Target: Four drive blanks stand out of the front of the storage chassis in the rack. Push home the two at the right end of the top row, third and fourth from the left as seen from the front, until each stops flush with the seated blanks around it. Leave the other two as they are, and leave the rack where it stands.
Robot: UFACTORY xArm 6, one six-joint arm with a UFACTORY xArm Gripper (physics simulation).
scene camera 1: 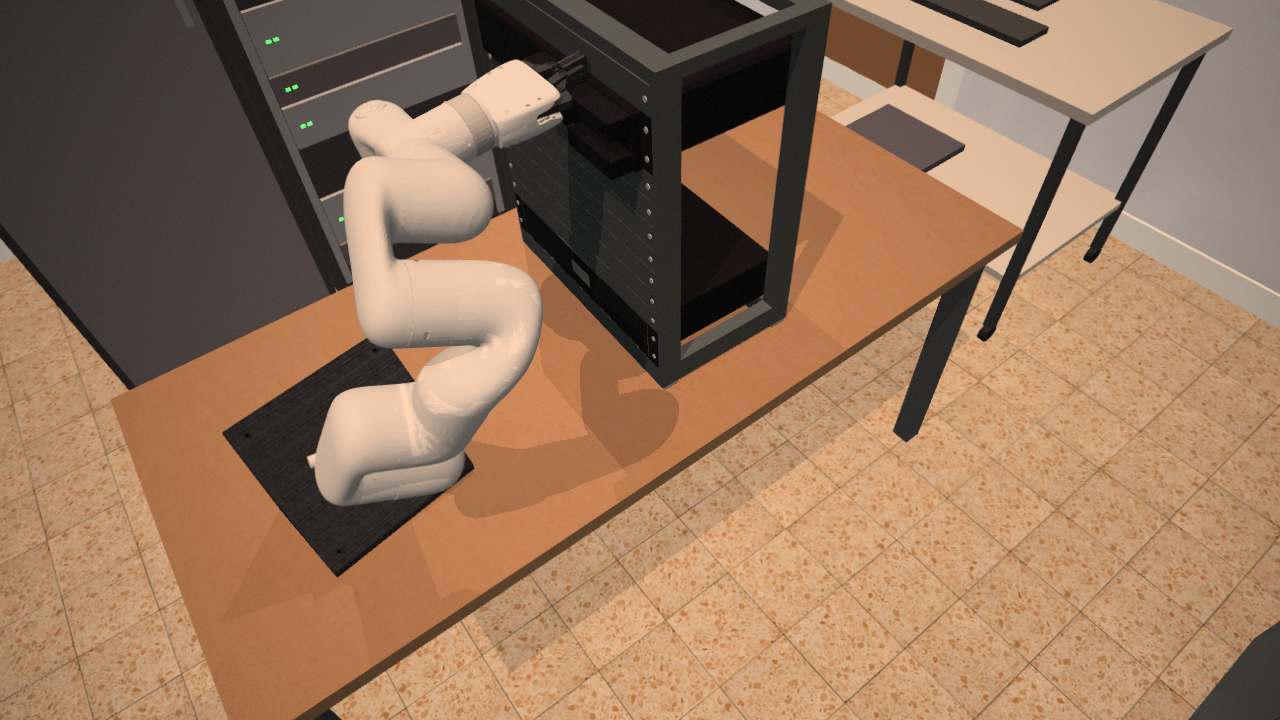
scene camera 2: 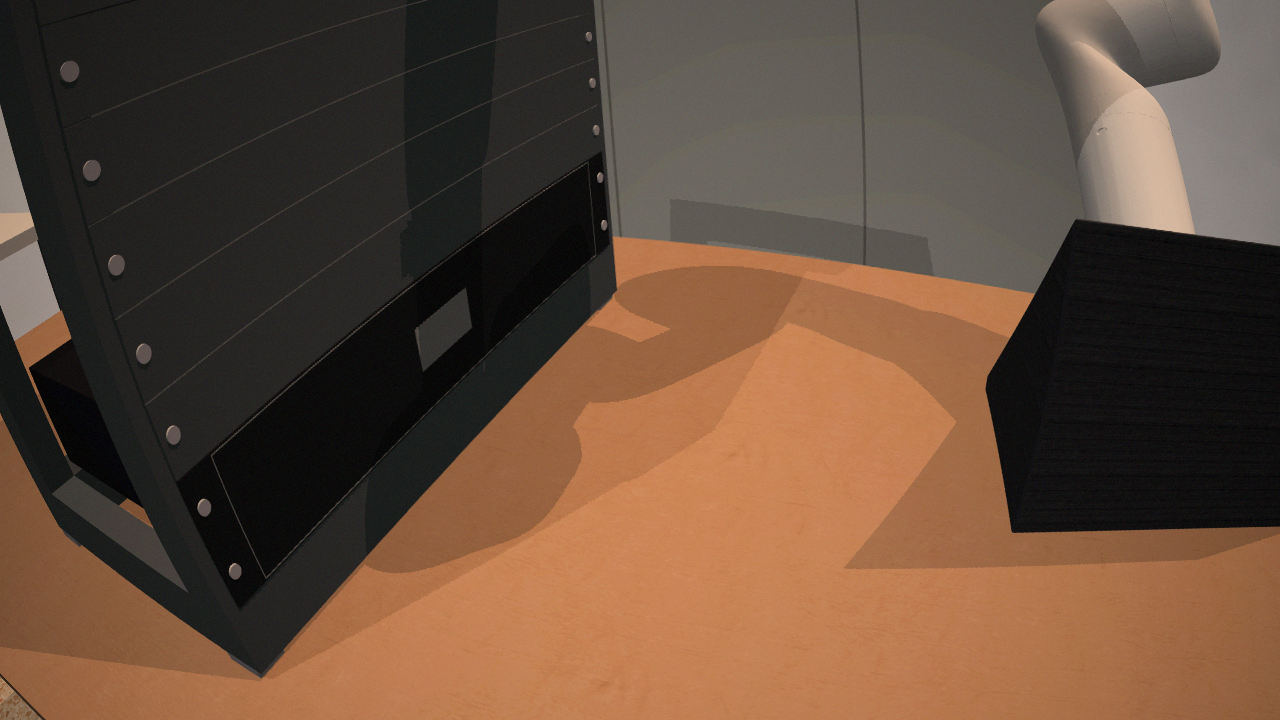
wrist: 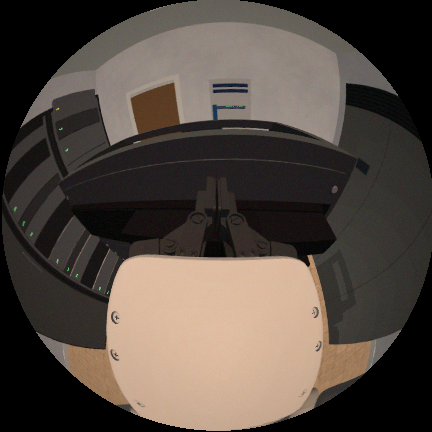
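Seen in the pictures: gripper, between the fingertips: [scene camera 1: 584, 62] [wrist: 214, 189]; arm's base, origin of its link: [scene camera 2: 1153, 328].
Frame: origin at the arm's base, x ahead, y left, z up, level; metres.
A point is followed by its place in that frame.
Observation:
The rack [scene camera 1: 666, 223] {y -0.114, x 0.491, z 0.267 m} [scene camera 2: 210, 573] {y 0.385, x 0.477, z -0.019 m} stands upright on the table, with the dark storage chassis high in its front. In scene camera 1, one drive blank [scene camera 1: 610, 114] {y -0.062, x 0.443, z 0.436 m} stands out of the top row near the right end, and another blank [scene camera 1: 614, 159] {y -0.077, x 0.435, z 0.379 m} stands out below it. In the wrist view a dark protruding block [wrist: 295, 231] {y -0.035, x 0.436, z 0.436 m} lies right of the fingers; a dark surface [wrist: 160, 222] {y 0.092, x 0.443, z 0.436 m} extends to their left. My gripper [scene camera 1: 581, 62] {y 0.039, x 0.469, z 0.456 m} [wrist: 214, 189] {y 0.039, x 0.469, z 0.456 m} is shut and empty, its fingertips at the chassis front near the top row. Contact and separate blank edges are too dark to tell. Scene camera 2 does not show the blanks.
The arm's black base plate [scene camera 1: 295, 447] {y 0.025, x -0.092, z 0.049 m} [scene camera 2: 1154, 385] {y 0.099, x 0.020, z 0.009 m} is on the wooden table [scene camera 1: 805, 358] {y -0.210, x 0.732, z -0.107 m} [scene camera 2: 760, 573] {y 0.183, x 0.252, z -0.107 m} before the rack. A cabinet with green lights [scene camera 1: 375, 76] stands behind at the left. A pale two-level bench [scene camera 1: 1109, 67] stands beyond the rack.

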